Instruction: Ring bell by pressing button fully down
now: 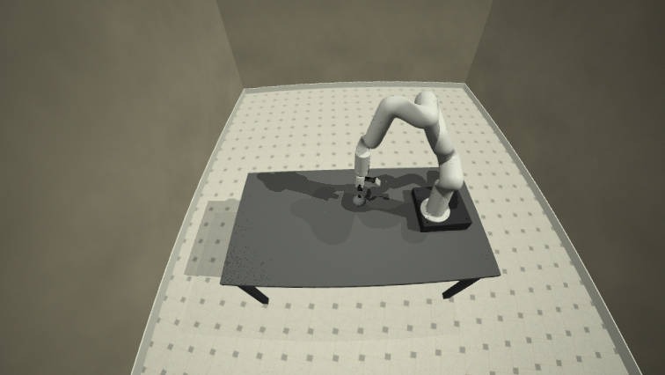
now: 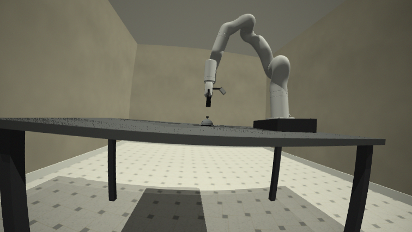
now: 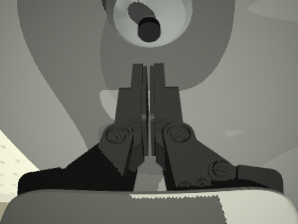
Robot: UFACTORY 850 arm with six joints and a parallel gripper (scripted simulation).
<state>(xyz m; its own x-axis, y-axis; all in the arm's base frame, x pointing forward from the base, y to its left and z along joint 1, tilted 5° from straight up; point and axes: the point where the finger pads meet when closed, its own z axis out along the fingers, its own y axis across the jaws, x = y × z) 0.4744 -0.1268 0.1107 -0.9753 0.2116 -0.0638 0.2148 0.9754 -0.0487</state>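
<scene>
Now: the bell button 100 mm below my hand. Also, from my hand: bell 110 mm below.
</scene>
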